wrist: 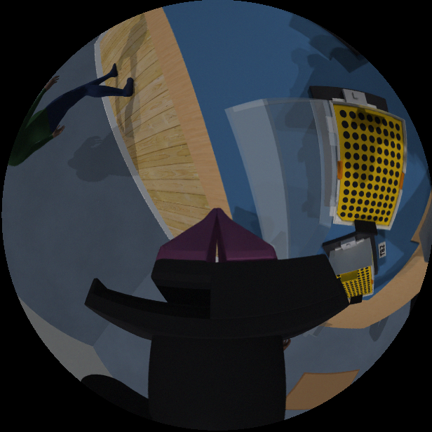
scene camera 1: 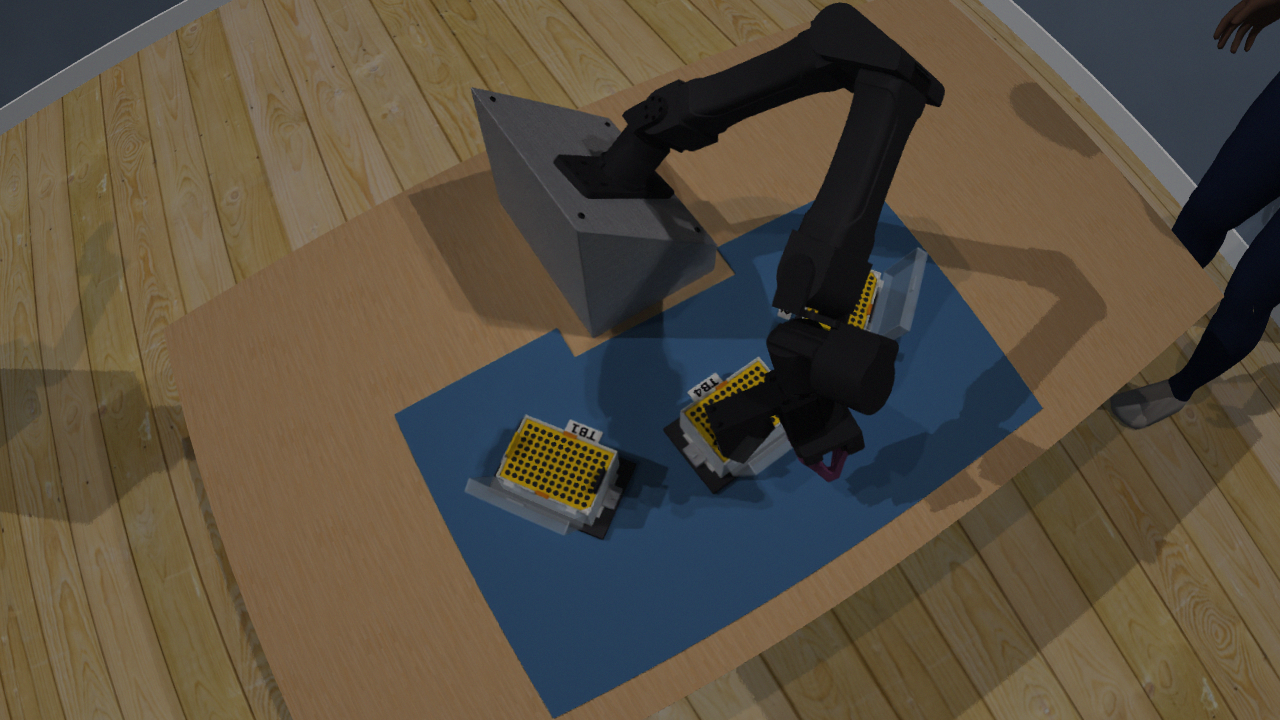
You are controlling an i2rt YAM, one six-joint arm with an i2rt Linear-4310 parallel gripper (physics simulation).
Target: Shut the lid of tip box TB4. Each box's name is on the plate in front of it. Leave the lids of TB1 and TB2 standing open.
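Tip box TB4 has a yellow rack with dark holes, and its name plate faces the robot base. Its clear lid stands open, tilted outward on the side away from the plate. My gripper is shut and empty, its purple fingertips beyond the lid's outer side. In the wrist view the lid's lower end passes close to the right finger; whether they touch cannot be told. The arm hides part of TB4 in the scene view.
TB1 stands left of TB4 with its lid open. TB2 stands beyond the wrist, partly hidden by the arm, with its lid open. The grey base block stands behind the blue mat.
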